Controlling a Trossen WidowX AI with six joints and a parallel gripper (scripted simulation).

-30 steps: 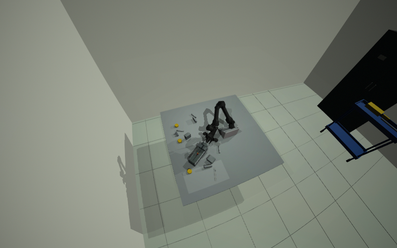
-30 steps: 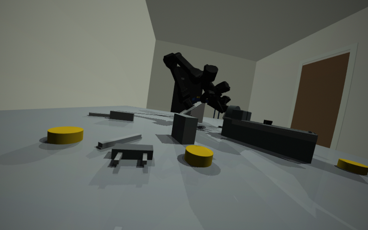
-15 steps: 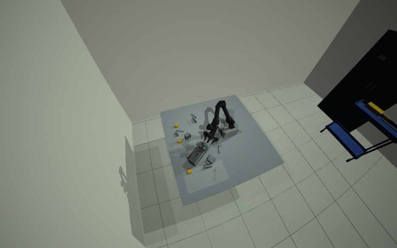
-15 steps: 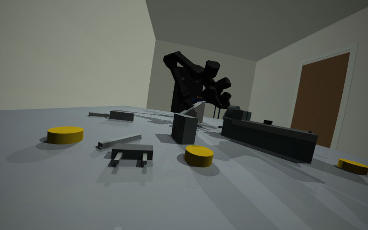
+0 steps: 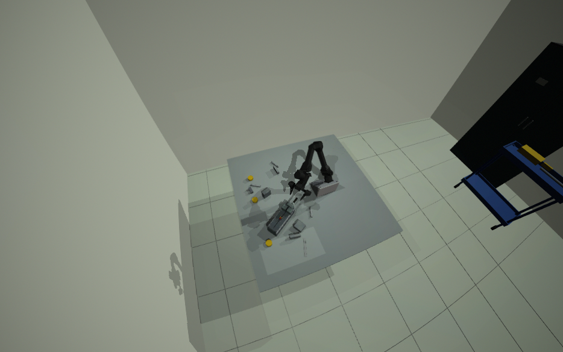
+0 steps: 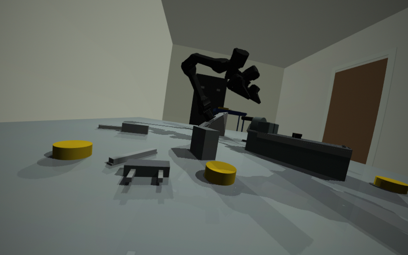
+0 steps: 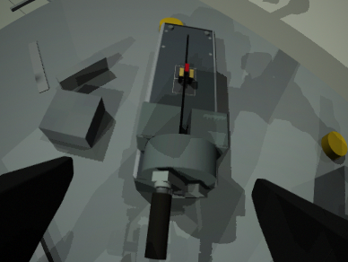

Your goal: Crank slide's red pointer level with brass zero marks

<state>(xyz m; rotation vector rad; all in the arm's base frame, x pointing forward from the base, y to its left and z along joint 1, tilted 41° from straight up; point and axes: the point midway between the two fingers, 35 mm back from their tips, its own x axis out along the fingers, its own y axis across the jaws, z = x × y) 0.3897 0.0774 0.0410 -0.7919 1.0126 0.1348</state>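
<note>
Now: gripper tip 2 cm past the dark crank handle, 1 cm to the left of it and 7 cm above it. Round my gripper tip: bracket 26 cm ahead, 34 cm to the right, 18 cm below; then red pointer 16 cm ahead, 6 cm to the left, 11 cm below.
</note>
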